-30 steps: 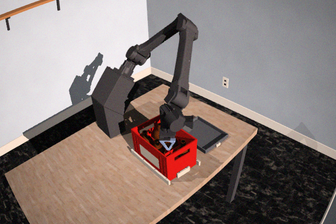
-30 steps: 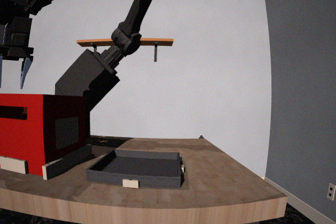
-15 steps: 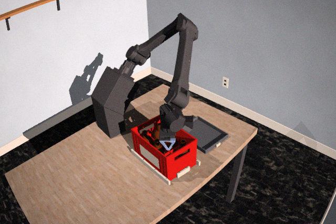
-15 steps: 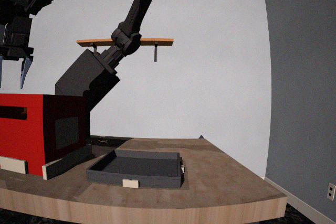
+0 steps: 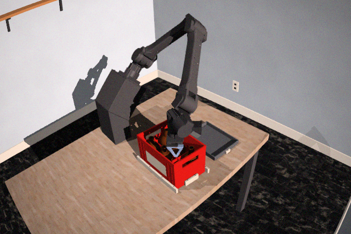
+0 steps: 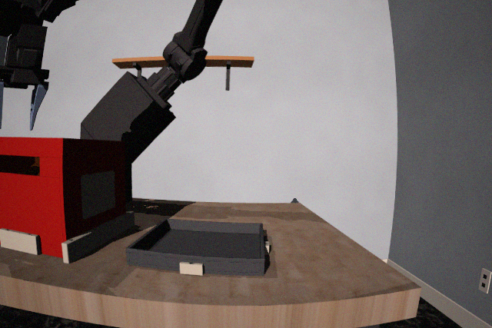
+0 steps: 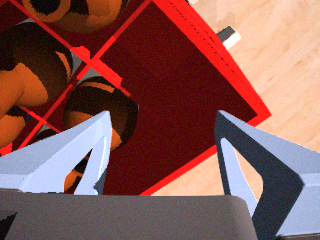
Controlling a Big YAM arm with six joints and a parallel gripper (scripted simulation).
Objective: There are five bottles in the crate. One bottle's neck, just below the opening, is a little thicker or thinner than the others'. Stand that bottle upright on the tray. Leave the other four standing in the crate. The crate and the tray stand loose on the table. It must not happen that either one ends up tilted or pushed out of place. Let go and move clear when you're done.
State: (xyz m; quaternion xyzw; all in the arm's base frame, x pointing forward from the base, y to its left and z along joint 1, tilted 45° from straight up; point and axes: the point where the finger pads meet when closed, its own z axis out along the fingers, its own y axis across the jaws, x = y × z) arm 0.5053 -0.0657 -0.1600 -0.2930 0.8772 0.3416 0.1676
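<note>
My hand is 90 mm past the red crate, 50 mm to the right of it and 110 mm above it. Round my hand: dark grey tray (70 mm behind, 330 mm to the left, 180 mm below).
</note>
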